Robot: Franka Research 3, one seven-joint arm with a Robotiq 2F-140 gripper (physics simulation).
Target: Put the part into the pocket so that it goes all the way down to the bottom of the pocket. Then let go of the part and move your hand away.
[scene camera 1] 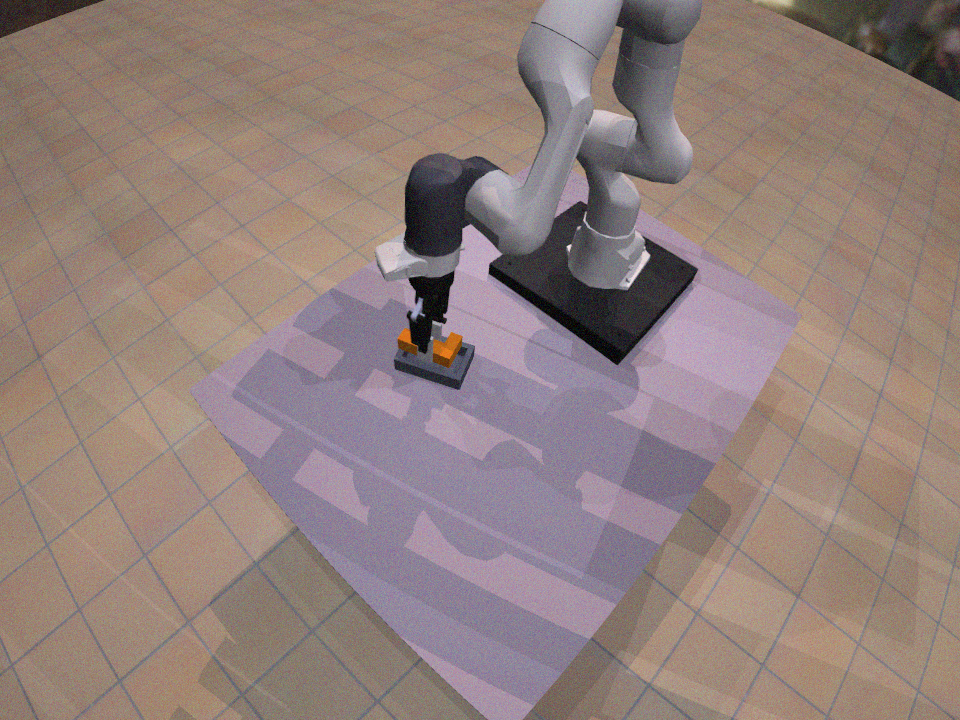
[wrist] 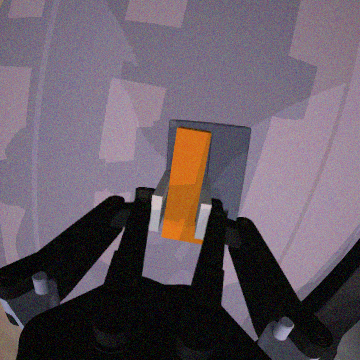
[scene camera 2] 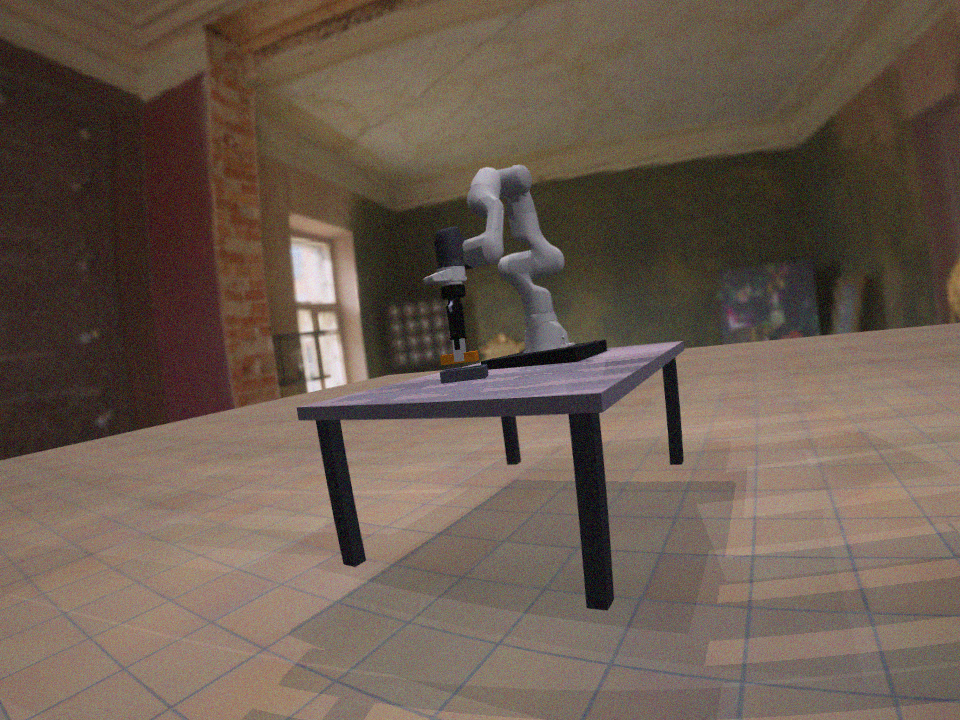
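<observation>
The orange part (scene camera 1: 445, 351) (scene camera 2: 470, 357) (wrist: 191, 155) is blocky and long, with an offset end visible in scene camera 1. My gripper (scene camera 1: 428, 339) (scene camera 2: 459, 351) (wrist: 184, 186) points down and is shut on it, with a light pad on each long side. The dark grey block with the pocket (scene camera 1: 431, 374) (scene camera 2: 463, 375) (wrist: 231, 150) lies on the table directly under the part. In the wrist view the part covers the block's left side, and bare block shows at its right. The part stands above the block's top. The pocket's inside is mostly hidden, and I cannot tell whether the part's underside is in it.
The block rests on a lilac table (scene camera 1: 480, 534) (scene camera 2: 449, 406) with patchy shadows. The arm's black base plate (scene camera 1: 554, 298) (scene camera 2: 542, 356) lies behind the block, to the right in scene camera 1. The table edge (scene camera 1: 271, 496) runs along the left front there.
</observation>
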